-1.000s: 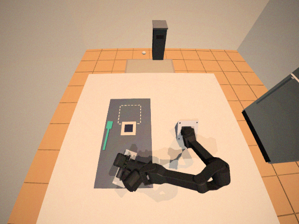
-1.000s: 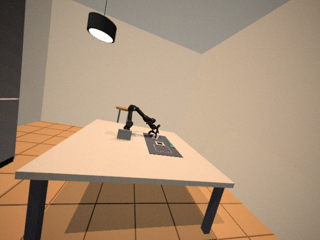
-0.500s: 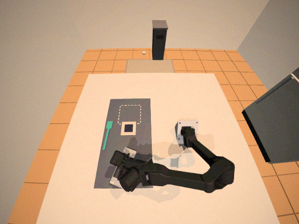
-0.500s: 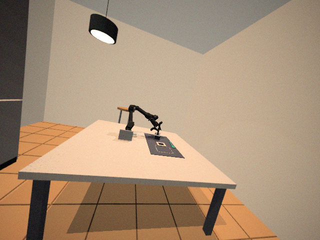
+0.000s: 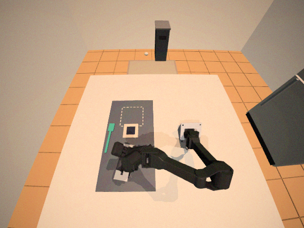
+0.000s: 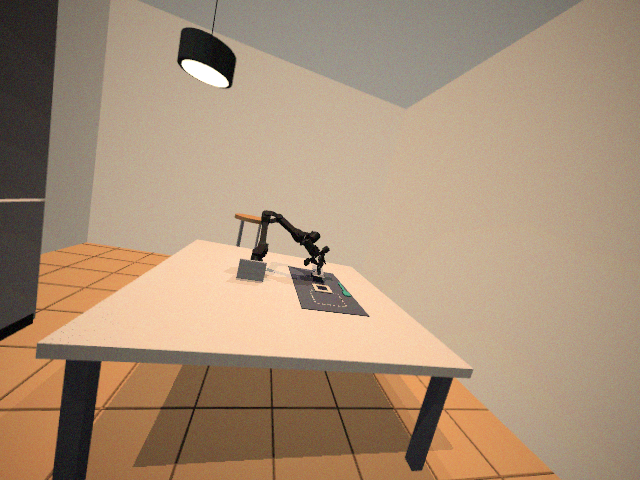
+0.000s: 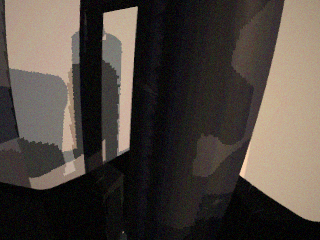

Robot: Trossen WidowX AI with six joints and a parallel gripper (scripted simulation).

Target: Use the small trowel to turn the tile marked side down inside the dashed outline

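The dark grey mat is 30 mm behind my gripper tip, 130 mm to the right of it and 110 mm below it. Round my gripper tip: green trowel 110 mm ahead, 160 mm to the right, 90 mm below; tile 40 mm behind, 180 mm to the right, 90 mm below.
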